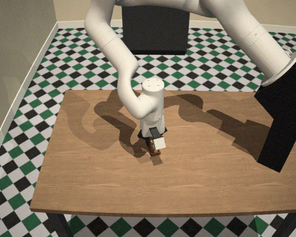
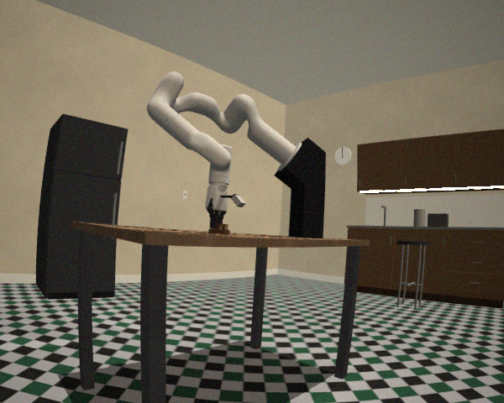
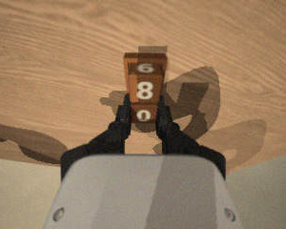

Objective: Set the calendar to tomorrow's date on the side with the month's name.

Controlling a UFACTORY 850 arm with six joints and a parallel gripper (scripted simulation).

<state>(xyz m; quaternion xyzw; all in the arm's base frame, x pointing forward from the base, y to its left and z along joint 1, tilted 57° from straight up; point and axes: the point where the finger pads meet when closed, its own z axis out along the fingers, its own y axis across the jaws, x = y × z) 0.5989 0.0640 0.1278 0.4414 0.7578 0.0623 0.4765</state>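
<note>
My hand is 10 mm above the brown calendar cube.
</note>
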